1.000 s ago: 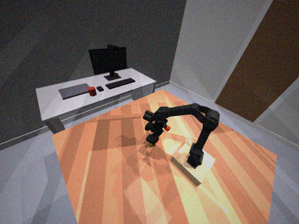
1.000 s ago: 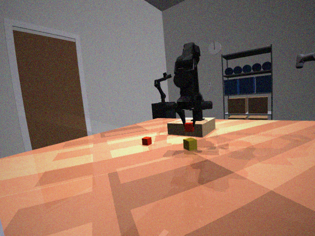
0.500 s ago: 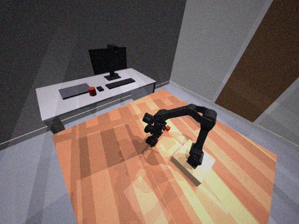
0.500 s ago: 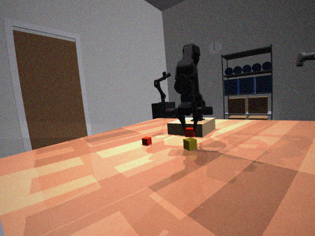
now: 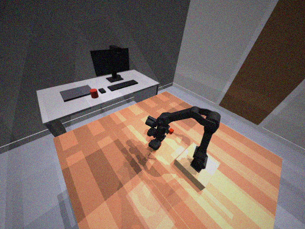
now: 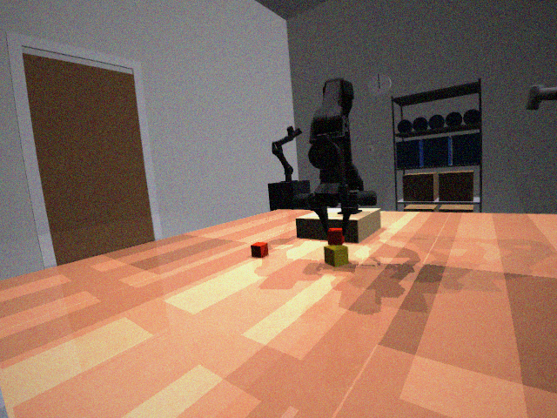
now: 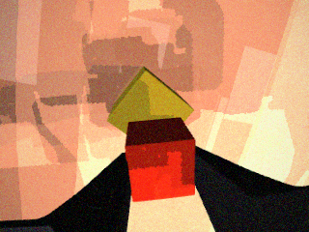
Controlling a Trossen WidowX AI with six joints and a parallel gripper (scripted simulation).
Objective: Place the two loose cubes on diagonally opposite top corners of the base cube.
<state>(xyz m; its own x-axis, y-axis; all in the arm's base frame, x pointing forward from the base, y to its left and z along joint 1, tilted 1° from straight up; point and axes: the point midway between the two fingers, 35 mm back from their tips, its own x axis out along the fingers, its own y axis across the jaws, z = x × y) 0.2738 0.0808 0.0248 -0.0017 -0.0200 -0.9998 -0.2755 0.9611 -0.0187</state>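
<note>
My gripper tip is now 2 cm short of the yellow base cube, 1 cm to the right of it and 4 cm above it.
</note>
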